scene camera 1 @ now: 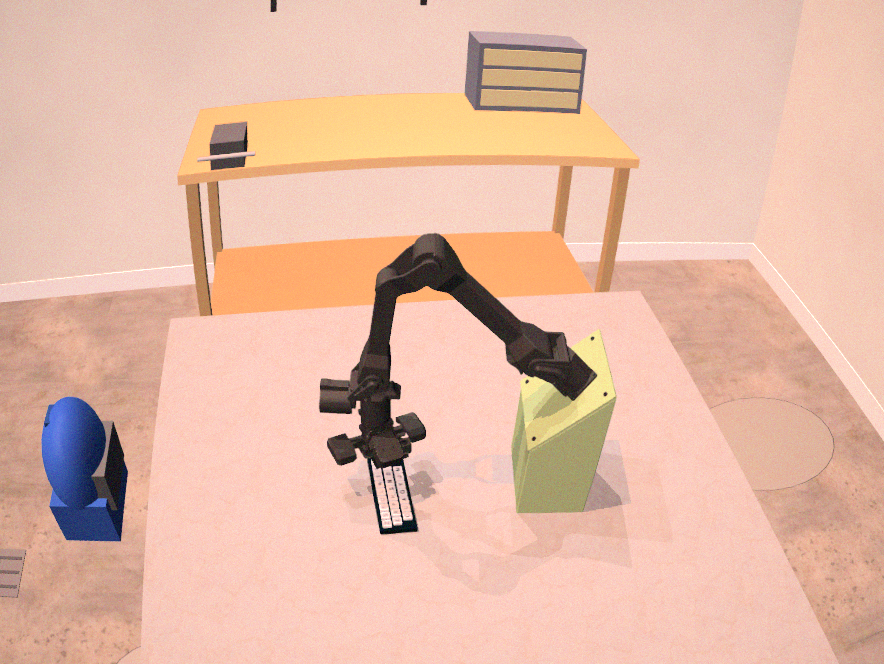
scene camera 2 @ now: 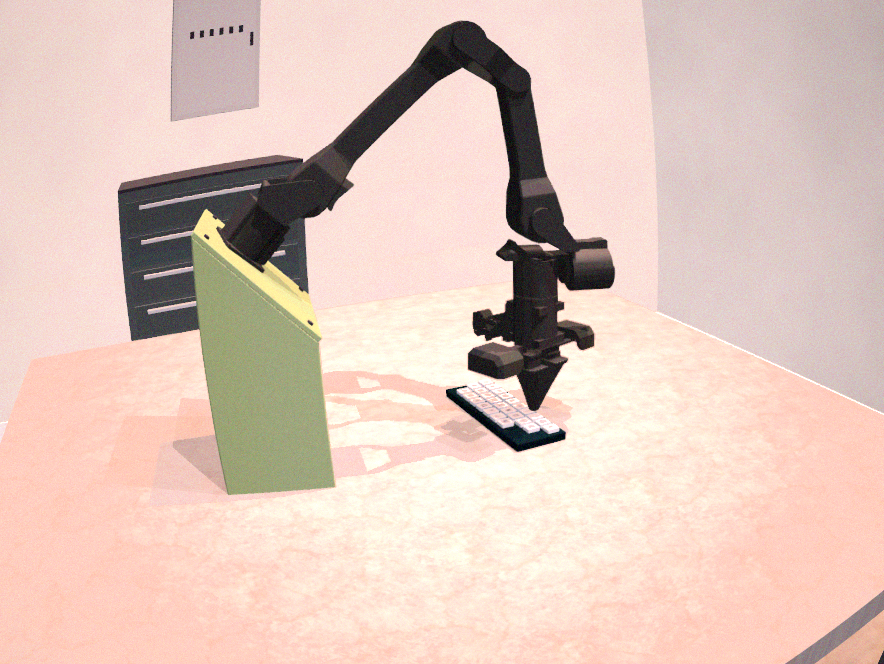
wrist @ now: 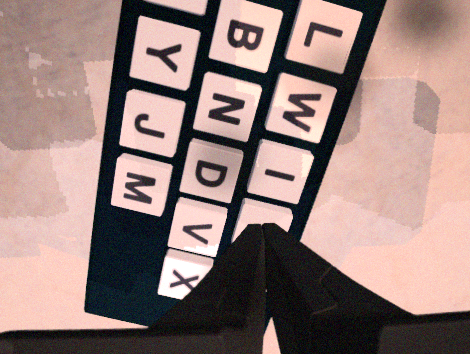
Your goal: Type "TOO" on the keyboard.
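Pixels of known places: gripper, fingertip midpoint: (scene camera 1: 377, 467) (scene camera 2: 533, 410) (wrist: 261, 236); arm's base, link origin: (scene camera 1: 578, 381) (scene camera 2: 238, 250).
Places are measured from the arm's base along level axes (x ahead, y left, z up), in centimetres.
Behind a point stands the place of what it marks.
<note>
The dark keyboard (scene camera 1: 398, 530) {x 34.8, y -2.2, z -26.1 cm} (scene camera 2: 525, 441) {x 25.4, y -21.7, z -26.0 cm} (wrist: 120, 260) {x 26.2, y -19.2, z -26.0 cm} with white letter keys lies flat on the table. My gripper (scene camera 2: 533, 408) {x 31.3, y -17.8, z -24.7 cm} (wrist: 261, 236) {x 31.3, y -17.8, z -24.7 cm} is shut and empty, pointing straight down over the keyboard's near end in scene camera 2. In the wrist view its fingertips overlap the T key (wrist: 265, 212) {x 31.5, y -17.4, z -25.4 cm}, beside the I key (wrist: 280, 172) {x 32.0, y -16.1, z -25.4 cm}; the T key's letter is hidden behind them. Whether they touch the key cannot be told. The V key (wrist: 198, 229) {x 29.3, y -17.8, z -25.4 cm} and X key (wrist: 184, 278) {x 28.5, y -19.7, z -25.4 cm} are in the neighbouring row. The O key cannot be made out. In scene camera 1 the fingertips are hidden.
The arm's green-yellow pedestal (scene camera 1: 560, 457) {x 6.7, y 6.7, z -10.6 cm} (scene camera 2: 264, 400) {x -3.5, y -9.6, z -15.2 cm} stands on the table (scene camera 1: 285, 593) {x 60.8, y 2.7, z -27.1 cm} (scene camera 2: 428, 571) {x -1.8, y -33.8, z -27.1 cm} beside the keyboard. A wooden workbench (scene camera 1: 400, 128) with a drawer box (scene camera 1: 528, 78) stands behind. A blue object (scene camera 1: 73, 450) is beyond the table's left edge in scene camera 1.
</note>
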